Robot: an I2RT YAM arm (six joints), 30 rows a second.
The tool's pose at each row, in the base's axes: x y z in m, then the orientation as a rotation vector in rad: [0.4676 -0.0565 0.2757 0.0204 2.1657 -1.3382]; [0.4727 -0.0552 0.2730 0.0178 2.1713 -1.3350]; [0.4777 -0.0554 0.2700 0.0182 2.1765 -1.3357]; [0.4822 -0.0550 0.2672 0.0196 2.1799 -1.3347]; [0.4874 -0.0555 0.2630 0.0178 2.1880 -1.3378]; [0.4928 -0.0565 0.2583 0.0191 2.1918 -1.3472]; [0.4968 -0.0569 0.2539 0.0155 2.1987 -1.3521]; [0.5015 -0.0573 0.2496 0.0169 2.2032 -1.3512]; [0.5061 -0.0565 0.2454 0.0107 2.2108 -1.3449]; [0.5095 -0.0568 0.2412 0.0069 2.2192 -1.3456]
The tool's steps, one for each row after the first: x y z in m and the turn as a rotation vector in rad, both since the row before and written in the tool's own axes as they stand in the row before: [-0.0033 0.0044 0.0022 -0.0046 0.0023 -0.0022]; [-0.0026 0.0039 0.0035 -0.0014 0.0045 -0.0019]; [-0.0025 0.0038 0.0027 -0.0016 0.0029 0.0001]; [-0.0022 0.0047 0.0042 -0.0015 0.0068 -0.0053]; [-0.0020 0.0049 0.0049 0.0046 0.0067 -0.0046]; [-0.0012 0.0046 0.0036 -0.0003 0.0057 -0.0067]; [-0.0019 0.0047 0.0039 -0.0019 0.0037 -0.0004]; [-0.0022 0.0052 0.0028 -0.0079 0.0014 -0.0038]; [-0.0009 0.0042 0.0032 -0.0034 0.0054 -0.0056]
